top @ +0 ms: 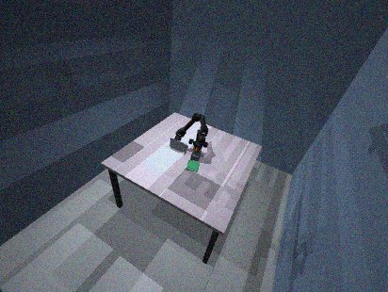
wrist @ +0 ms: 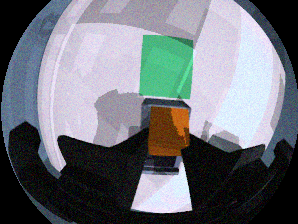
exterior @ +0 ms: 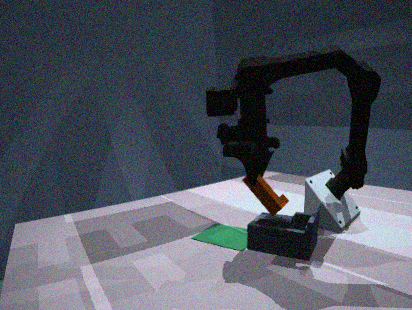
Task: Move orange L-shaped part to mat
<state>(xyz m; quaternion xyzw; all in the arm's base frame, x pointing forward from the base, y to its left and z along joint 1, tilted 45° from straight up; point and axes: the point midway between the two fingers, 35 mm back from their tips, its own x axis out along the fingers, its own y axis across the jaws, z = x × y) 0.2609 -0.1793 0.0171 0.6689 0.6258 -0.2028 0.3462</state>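
Now: the green mat 10 mm ahead of my gripper tip, 90 mm to the right of it and 170 mm below it. From my gripper tip the other things lie so: orange L-shaped part (20 mm behind, 30 mm to the left, 30 mm below).
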